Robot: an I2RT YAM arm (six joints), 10 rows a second.
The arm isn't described. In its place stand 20 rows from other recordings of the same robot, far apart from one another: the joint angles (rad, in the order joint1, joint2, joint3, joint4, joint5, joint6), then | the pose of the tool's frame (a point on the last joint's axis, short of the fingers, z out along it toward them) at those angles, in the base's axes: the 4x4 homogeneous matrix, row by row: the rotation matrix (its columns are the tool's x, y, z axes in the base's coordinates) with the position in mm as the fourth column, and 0 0 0 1 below.
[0.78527 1.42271 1.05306 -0.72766 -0.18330 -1.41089] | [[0.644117 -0.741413 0.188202 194.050], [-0.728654 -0.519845 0.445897 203.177], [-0.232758 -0.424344 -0.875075 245.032], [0 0 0 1]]
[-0.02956 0.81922 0.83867 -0.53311 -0.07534 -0.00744] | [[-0.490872 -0.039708 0.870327 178.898], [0.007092 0.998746 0.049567 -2.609], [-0.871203 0.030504 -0.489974 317.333], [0 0 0 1]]
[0.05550 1.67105 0.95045 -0.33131 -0.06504 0.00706] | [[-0.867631 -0.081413 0.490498 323.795], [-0.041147 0.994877 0.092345 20.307], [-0.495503 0.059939 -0.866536 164.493], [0 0 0 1]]
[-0.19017 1.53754 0.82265 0.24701 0.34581 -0.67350] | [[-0.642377 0.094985 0.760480 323.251], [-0.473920 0.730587 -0.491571 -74.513], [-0.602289 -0.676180 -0.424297 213.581], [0 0 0 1]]
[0.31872 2.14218 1.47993 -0.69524 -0.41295 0.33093] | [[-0.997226 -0.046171 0.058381 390.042], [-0.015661 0.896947 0.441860 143.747], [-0.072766 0.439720 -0.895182 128.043], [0 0 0 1]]
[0.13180 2.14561 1.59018 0.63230 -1.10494 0.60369] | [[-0.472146 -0.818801 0.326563 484.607], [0.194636 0.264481 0.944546 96.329], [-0.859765 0.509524 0.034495 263.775], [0 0 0 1]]
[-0.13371 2.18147 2.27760 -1.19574 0.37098 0.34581] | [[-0.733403 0.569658 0.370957 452.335], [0.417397 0.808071 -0.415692 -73.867], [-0.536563 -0.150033 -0.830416 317.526], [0 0 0 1]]
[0.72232 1.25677 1.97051 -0.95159 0.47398 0.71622] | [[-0.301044 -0.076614 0.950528 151.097], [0.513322 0.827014 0.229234 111.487], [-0.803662 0.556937 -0.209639 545.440], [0 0 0 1]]
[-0.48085 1.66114 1.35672 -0.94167 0.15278 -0.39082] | [[-0.967460 0.142377 0.209167 290.402], [0.080050 0.956430 -0.280772 -157.611], [-0.240029 -0.254892 -0.936705 256.750], [0 0 0 1]]
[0.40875 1.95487 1.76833 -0.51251 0.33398 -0.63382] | [[-0.389769 -0.466737 0.793874 420.489], [-0.778561 0.627426 -0.013372 169.416], [-0.491856 -0.623292 -0.607935 302.529], [0 0 0 1]]
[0.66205 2.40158 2.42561 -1.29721 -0.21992 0.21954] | [[-0.877602 -0.470555 0.091614 381.964], [-0.414534 0.840872 0.347988 307.548], [-0.240783 0.267418 -0.933012 253.423], [0 0 0 1]]
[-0.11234 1.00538 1.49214 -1.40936 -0.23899 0.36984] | [[-0.750553 0.255471 0.609429 132.704], [0.438094 0.882810 0.169470 -6.490], [-0.494715 0.394184 -0.774516 417.484], [0 0 0 1]]
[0.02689 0.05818 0.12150 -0.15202 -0.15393 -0.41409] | [[-0.008952 -0.199715 0.979813 105.722], [-0.397984 0.899614 0.179732 8.304], [-0.917349 -0.388341 -0.087536 194.564], [0 0 0 1]]
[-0.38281 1.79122 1.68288 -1.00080 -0.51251 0.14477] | [[-0.804091 0.241449 0.543268 353.964], [0.459327 0.832466 0.309869 -123.713], [-0.377435 0.498700 -0.780283 310.239], [0 0 0 1]]
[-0.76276 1.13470 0.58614 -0.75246 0.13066 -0.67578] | [[-0.987837 0.118217 0.101012 125.444], [0.086234 0.957062 -0.276761 -126.305], [-0.129392 -0.264684 -0.955615 170.890], [0 0 0 1]]
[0.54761 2.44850 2.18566 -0.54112 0.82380 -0.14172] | [[-0.620074 -0.006737 0.784515 477.531], [-0.490539 0.783721 -0.380988 260.615], [-0.612274 -0.621076 -0.489270 205.753], [0 0 0 1]]
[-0.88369 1.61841 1.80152 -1.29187 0.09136 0.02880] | [[-0.544647 0.811677 0.211044 194.969], [0.709021 0.580040 -0.401052 -242.748], [-0.447939 -0.068797 -0.891413 382.836], [0 0 0 1]]
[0.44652 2.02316 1.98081 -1.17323 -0.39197 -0.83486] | [[-0.183048 -0.975133 0.124940 372.851], [-0.847086 0.220942 0.483353 193.588], [-0.498937 -0.017358 -0.866464 300.294], [0 0 0 1]]
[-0.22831 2.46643 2.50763 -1.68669 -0.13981 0.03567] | [[-0.962362 0.268744 -0.040438 449.427], [0.259871 0.953531 0.152464 -99.336], [0.079533 0.136217 -0.987481 239.600], [0 0 0 1]]
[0.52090 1.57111 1.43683 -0.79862 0.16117 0.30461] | [[-0.787190 -0.180539 0.589693 294.195], [-0.110356 0.981994 0.153330 162.210], [-0.606757 0.055624 -0.792939 316.485], [0 0 0 1]]
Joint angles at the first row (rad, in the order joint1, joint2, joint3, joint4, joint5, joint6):
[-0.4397 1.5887 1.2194 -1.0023 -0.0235 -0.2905]
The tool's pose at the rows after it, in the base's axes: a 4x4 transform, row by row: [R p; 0 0 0 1], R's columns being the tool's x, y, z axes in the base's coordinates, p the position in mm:
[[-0.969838 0.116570 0.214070 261.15], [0.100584 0.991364 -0.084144 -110.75], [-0.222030 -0.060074 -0.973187 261.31], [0 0 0 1]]
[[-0.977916 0.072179 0.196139 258.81], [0.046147 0.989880 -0.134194 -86.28], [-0.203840 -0.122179 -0.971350 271.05], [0 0 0 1]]
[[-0.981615 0.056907 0.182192 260.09], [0.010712 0.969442 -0.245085 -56.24], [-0.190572 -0.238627 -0.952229 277.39], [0 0 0 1]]
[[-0.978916 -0.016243 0.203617 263.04], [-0.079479 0.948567 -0.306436 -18.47], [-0.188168 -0.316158 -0.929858 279.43], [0 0 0 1]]
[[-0.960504 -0.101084 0.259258 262.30], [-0.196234 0.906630 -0.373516 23.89], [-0.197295 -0.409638 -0.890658 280.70], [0 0 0 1]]
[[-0.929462 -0.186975 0.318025 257.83], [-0.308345 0.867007 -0.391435 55.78], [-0.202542 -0.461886 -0.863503 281.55], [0 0 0 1]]
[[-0.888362 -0.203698 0.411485 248.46], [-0.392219 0.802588 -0.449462 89.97], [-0.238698 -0.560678 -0.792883 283.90], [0 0 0 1]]
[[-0.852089 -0.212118 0.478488 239.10], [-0.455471 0.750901 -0.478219 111.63], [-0.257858 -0.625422 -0.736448 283.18], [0 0 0 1]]
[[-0.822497 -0.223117 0.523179 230.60], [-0.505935 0.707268 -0.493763 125.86], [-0.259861 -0.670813 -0.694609 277.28], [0 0 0 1]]
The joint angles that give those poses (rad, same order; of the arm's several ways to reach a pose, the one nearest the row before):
[-0.4019 1.5192 1.2427 -1.0622 -0.0063 -0.2909]
[-0.3130 1.4780 1.2430 -1.1053 0.0673 -0.2607]
[-0.1852 1.4528 1.2430 -1.1297 0.2089 -0.1749]
[-0.0296 1.4468 1.2431 -1.1423 0.3050 -0.1139]
[0.1459 1.4467 1.2426 -1.1435 0.4194 -0.0597]
[0.2756 1.4471 1.2423 -1.1389 0.4816 -0.0494]
[0.4255 1.4471 1.2411 -1.1305 0.6178 0.0116]
[0.5251 1.4471 1.2304 -1.1217 0.7124 0.0437]
[0.5949 1.4471 1.2018 -1.1038 0.7784 0.0589]

